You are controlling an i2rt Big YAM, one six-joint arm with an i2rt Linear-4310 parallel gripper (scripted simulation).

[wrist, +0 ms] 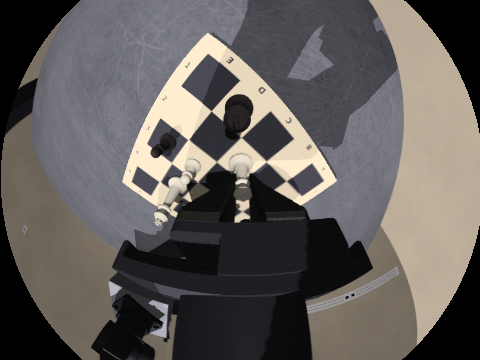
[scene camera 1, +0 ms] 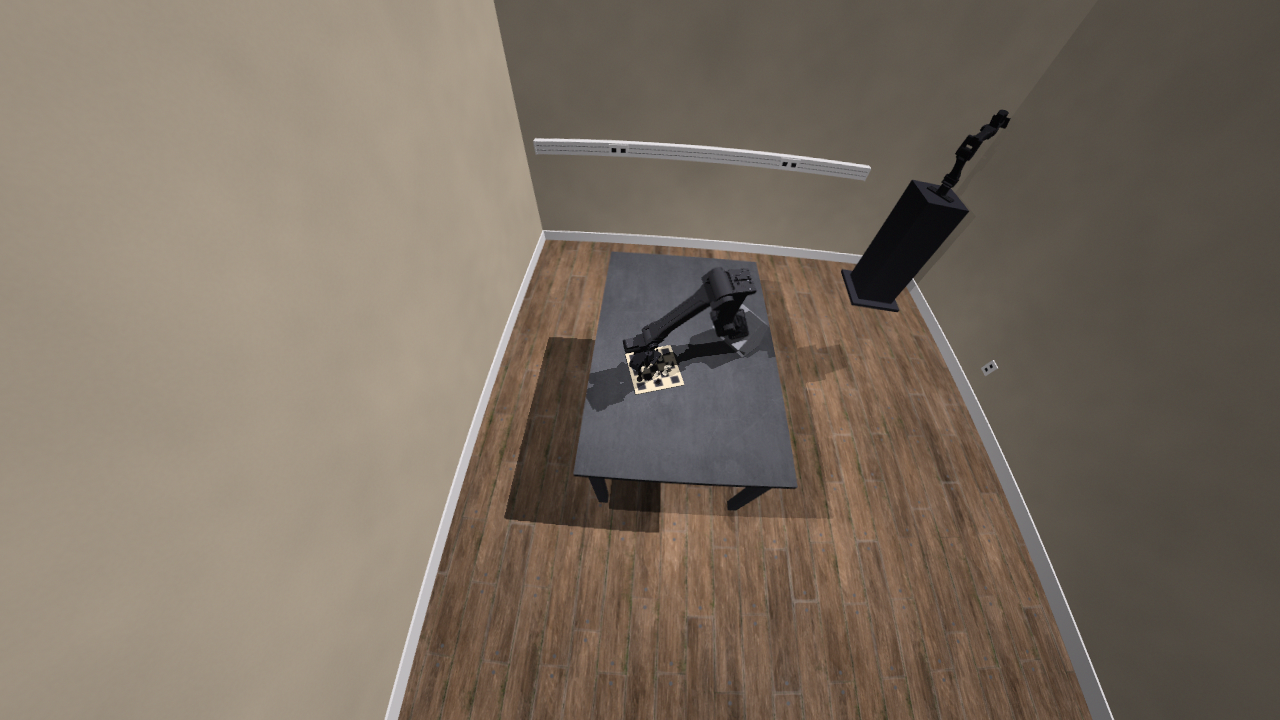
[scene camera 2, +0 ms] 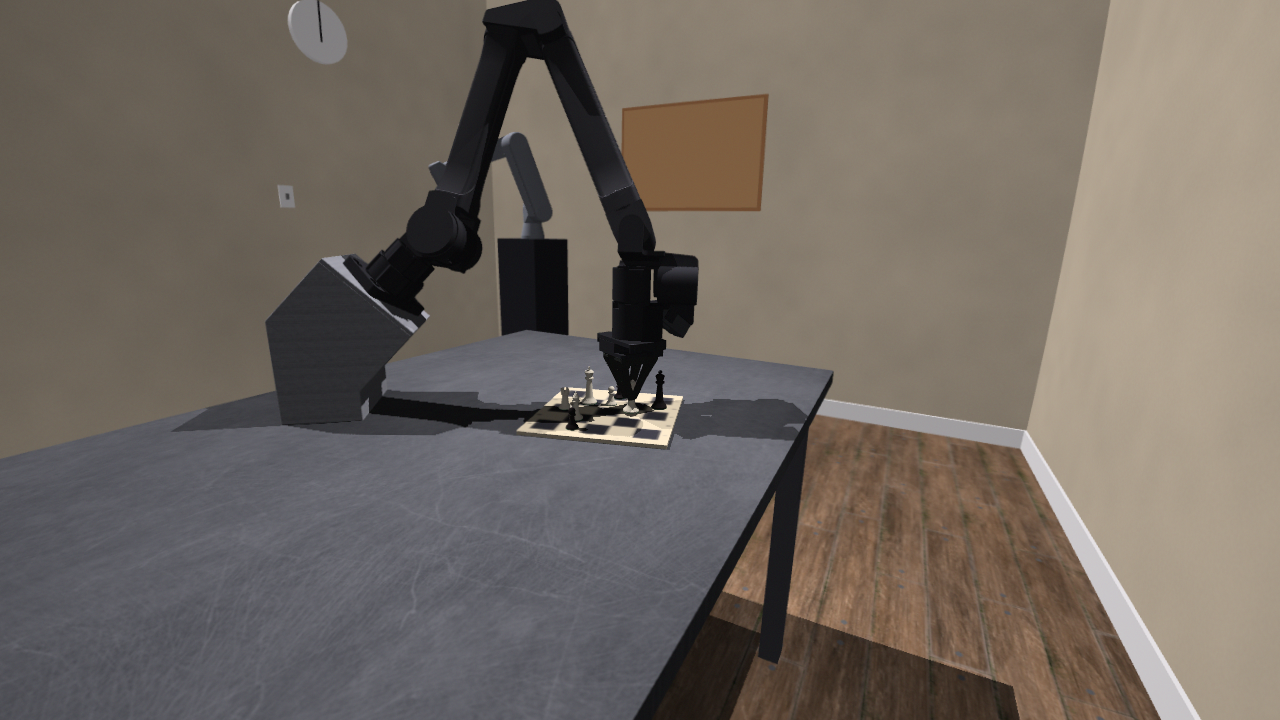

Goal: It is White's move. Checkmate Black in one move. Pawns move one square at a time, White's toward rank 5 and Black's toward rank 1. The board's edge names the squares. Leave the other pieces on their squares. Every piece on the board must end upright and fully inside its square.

chessboard: wrist; scene camera 1; scene camera 2 651,428
same spot on chessboard: (wrist: 190,107) = (scene camera 1: 647,384)
